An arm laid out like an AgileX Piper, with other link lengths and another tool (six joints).
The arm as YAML. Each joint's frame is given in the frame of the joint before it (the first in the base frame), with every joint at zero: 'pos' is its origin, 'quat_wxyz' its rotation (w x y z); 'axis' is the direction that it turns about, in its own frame. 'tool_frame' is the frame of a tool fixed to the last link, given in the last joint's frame.
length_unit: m
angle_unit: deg
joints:
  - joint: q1
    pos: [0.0, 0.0, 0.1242]
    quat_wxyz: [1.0, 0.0, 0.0, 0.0]
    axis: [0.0, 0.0, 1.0]
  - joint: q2
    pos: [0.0, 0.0, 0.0]
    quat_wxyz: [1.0, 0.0, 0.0, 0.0]
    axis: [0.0, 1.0, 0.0]
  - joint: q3
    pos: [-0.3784, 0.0, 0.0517]
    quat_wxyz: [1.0, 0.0, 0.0, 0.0]
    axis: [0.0, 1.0, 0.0]
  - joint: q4
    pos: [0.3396, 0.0, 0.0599]
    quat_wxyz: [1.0, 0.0, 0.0, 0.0]
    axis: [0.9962, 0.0, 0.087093]
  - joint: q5
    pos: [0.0, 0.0, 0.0]
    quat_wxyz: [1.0, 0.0, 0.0, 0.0]
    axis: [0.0, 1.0, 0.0]
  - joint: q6
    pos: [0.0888, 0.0, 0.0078]
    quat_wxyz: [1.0, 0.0, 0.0, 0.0]
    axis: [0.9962, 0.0, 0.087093]
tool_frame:
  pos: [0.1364, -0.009, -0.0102]
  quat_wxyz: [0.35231, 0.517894, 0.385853, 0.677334]
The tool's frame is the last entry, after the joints.
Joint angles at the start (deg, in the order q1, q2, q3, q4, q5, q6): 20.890 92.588 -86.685 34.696 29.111 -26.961
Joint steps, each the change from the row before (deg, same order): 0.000 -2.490 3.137 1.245 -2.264 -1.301; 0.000 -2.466 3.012 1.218 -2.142 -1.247; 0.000 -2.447 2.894 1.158 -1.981 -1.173; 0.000 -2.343 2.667 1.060 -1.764 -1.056; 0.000 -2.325 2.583 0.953 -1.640 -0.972; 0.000 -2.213 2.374 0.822 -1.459 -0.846; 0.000 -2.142 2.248 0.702 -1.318 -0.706; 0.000 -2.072 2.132 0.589 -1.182 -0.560; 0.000 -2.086 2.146 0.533 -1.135 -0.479
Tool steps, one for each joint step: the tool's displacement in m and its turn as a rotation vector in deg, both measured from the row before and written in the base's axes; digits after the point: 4 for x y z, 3 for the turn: -0.0106 -0.0068 0.0039 0.627 -1.423 -0.813; -0.0108 -0.0070 0.0037 0.598 -1.375 -0.842; -0.0111 -0.0072 0.0033 0.549 -1.298 -0.842; -0.0109 -0.0071 0.0031 0.501 -1.196 -0.803; -0.0110 -0.0072 0.0026 0.432 -1.136 -0.795; -0.0107 -0.0070 0.0023 0.379 -1.055 -0.748; -0.0105 -0.0068 0.0018 0.350 -0.958 -0.717; -0.0103 -0.0066 0.0013 0.337 -0.856 -0.681; -0.0105 -0.0066 0.0006 0.332 -0.791 -0.683
